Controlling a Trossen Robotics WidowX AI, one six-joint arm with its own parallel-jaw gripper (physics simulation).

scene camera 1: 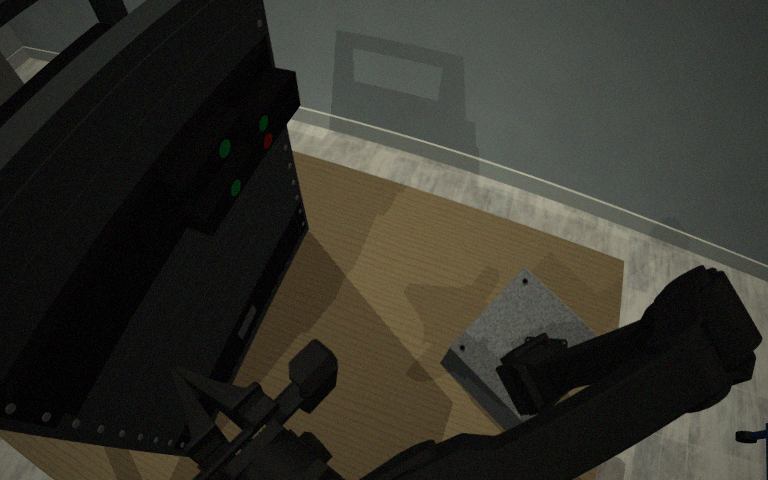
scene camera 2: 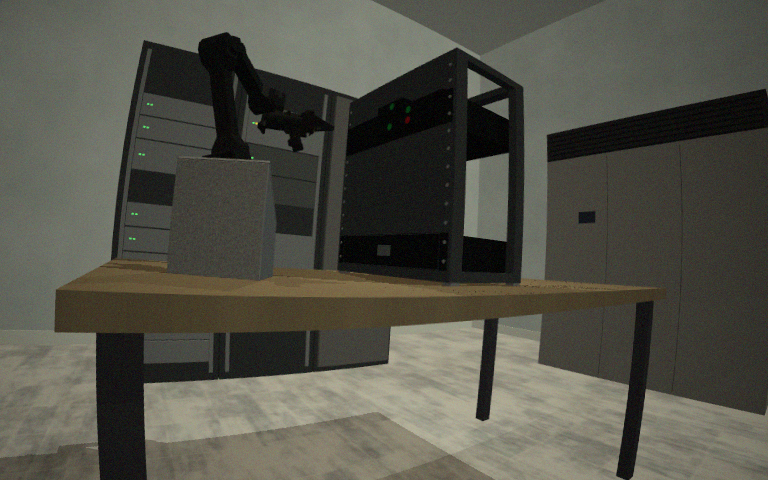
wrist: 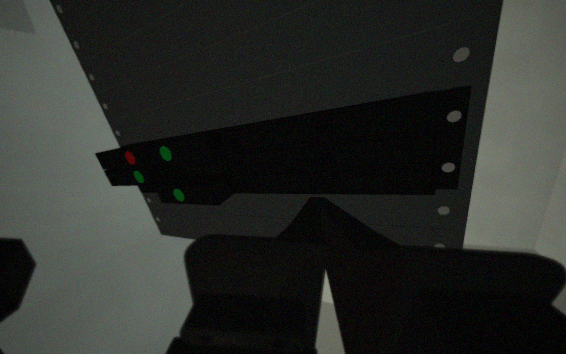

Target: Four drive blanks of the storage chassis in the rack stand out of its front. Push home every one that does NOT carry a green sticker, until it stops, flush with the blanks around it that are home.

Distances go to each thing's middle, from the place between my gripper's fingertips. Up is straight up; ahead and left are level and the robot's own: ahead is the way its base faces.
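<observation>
Rack (scene camera 1: 146, 236): my hand 14 cm above it, 23 cm short of it, 16 cm to the left of it.
</observation>
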